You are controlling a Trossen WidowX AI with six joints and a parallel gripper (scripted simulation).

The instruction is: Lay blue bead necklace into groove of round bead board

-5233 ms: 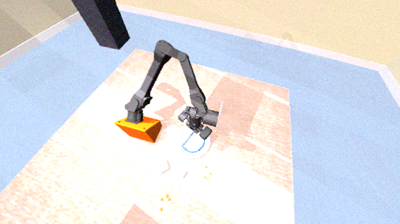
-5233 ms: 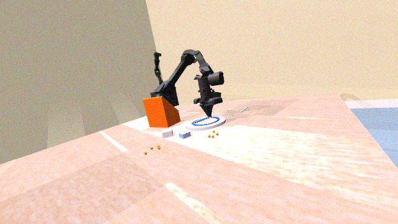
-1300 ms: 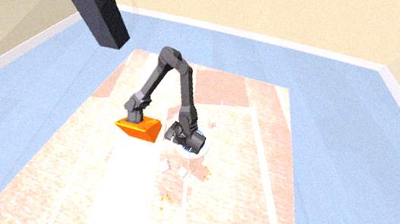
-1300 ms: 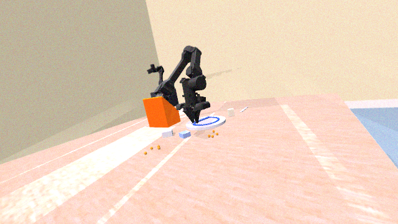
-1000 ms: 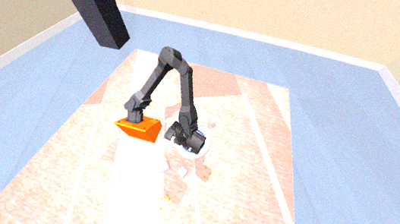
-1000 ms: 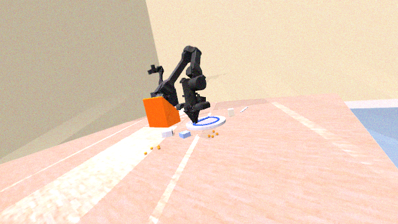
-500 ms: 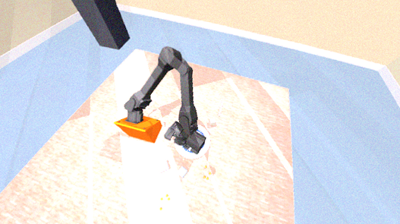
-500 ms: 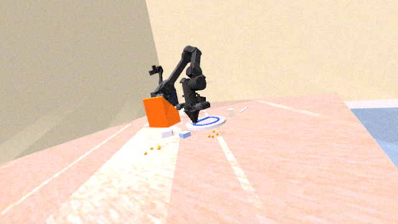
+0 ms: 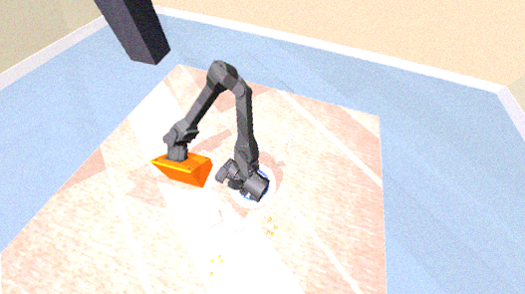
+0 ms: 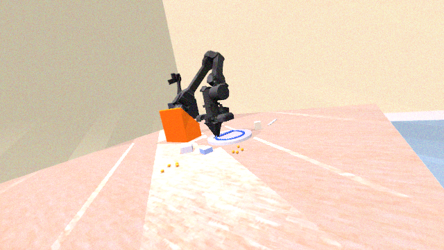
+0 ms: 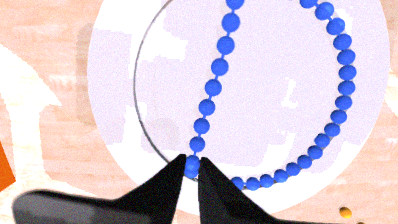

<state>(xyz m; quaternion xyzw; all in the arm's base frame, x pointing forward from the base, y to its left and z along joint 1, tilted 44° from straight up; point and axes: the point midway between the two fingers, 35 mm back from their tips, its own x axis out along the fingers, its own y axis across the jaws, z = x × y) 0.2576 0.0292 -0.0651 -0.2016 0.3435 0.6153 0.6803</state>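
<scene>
Right now my gripper tip is 40 mm short of the round white bead board, 40 mm to the right of it and 10 mm above it. Also, from my gripper tip: white block: 60 mm behind, 130 mm to the right, 10 mm below; light blue cube: 30 mm ahead, 130 mm to the right, 10 mm below; beige cube: 120 mm ahead, 180 mm to the left.
</scene>
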